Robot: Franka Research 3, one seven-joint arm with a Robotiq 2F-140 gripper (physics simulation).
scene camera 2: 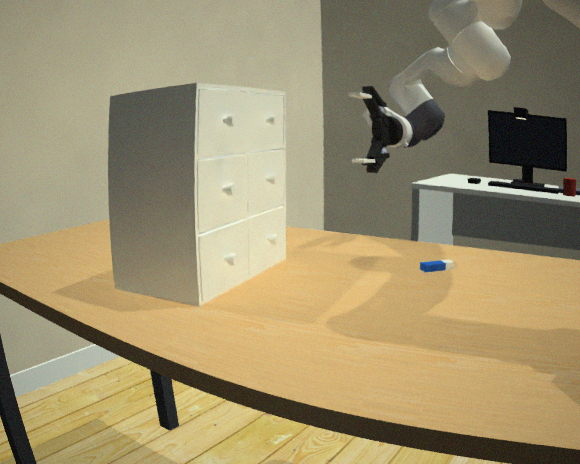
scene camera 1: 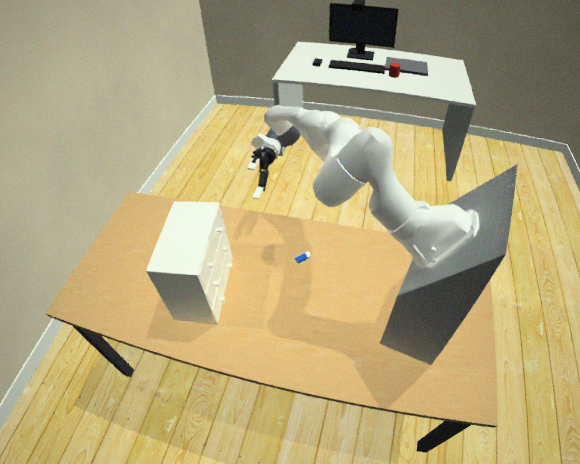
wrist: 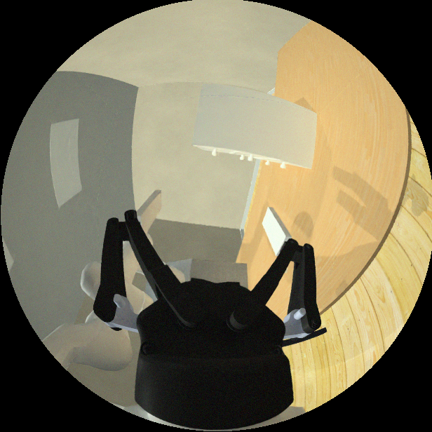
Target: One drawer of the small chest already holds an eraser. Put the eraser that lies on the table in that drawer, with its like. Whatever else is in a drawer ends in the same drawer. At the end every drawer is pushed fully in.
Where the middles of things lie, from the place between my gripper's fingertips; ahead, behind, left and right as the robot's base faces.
Scene:
The small white chest (scene camera 2: 152,145) is 190 mm ahead of my hand, 320 mm to the left of it and 90 mm below it.

